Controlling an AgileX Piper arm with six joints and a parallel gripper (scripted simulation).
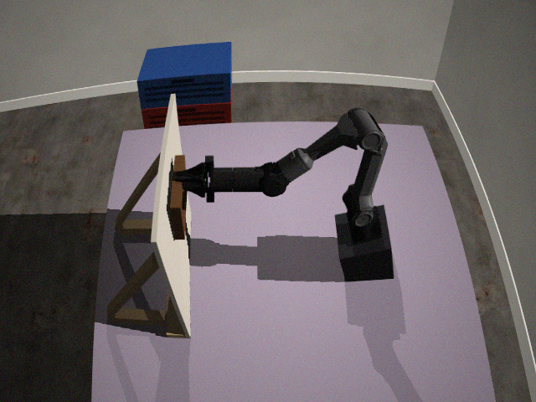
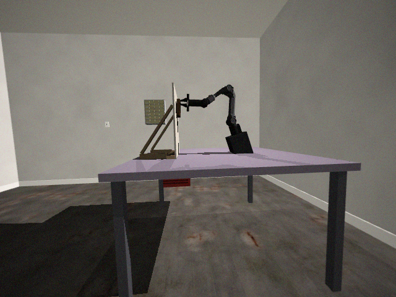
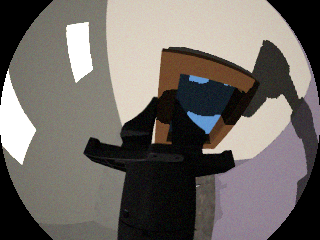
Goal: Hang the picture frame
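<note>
The brown picture frame lies 1 cm ahead of my hand, 1 cm to the left of it and 5 cm below it. Round my hand: cream board 3 cm ahead, 18 cm below.
</note>
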